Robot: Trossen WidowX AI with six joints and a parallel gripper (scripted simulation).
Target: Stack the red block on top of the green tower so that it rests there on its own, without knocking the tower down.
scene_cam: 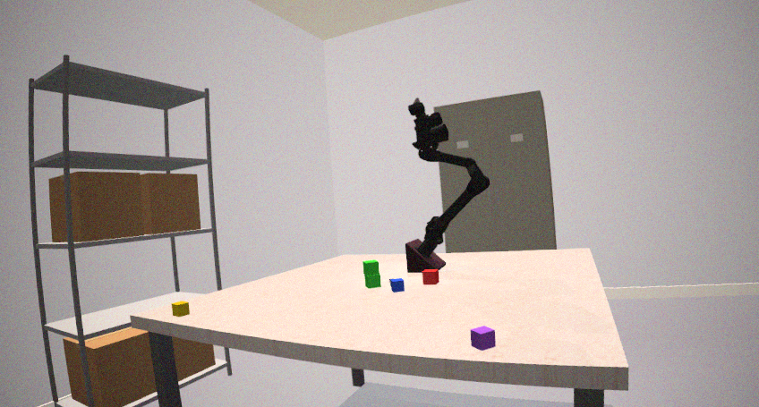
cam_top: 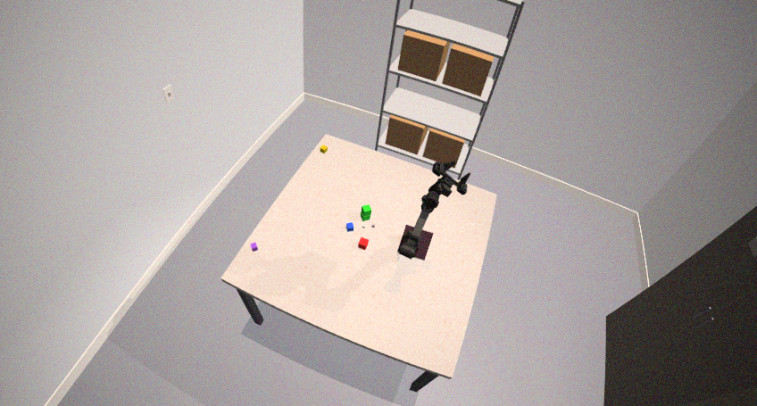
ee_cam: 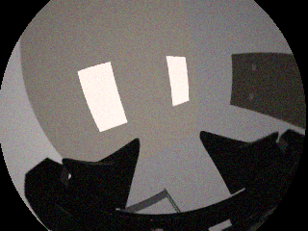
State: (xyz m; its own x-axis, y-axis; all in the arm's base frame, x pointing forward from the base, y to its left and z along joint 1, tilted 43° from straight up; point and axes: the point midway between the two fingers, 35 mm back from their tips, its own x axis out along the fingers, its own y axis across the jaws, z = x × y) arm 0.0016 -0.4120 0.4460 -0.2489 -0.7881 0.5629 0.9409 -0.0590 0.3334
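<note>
The red block is 68 cm below my gripper tip, 34 cm ahead of it and 16 cm to the left of it. The rest, counted from my gripper tip: blue block 68 cm below, 46 cm ahead, 10 cm to the left; then yellow block 96 cm ahead, 68 cm below, 36 cm to the right; then purple block 84 cm ahead, 68 cm below, 52 cm to the left.
</note>
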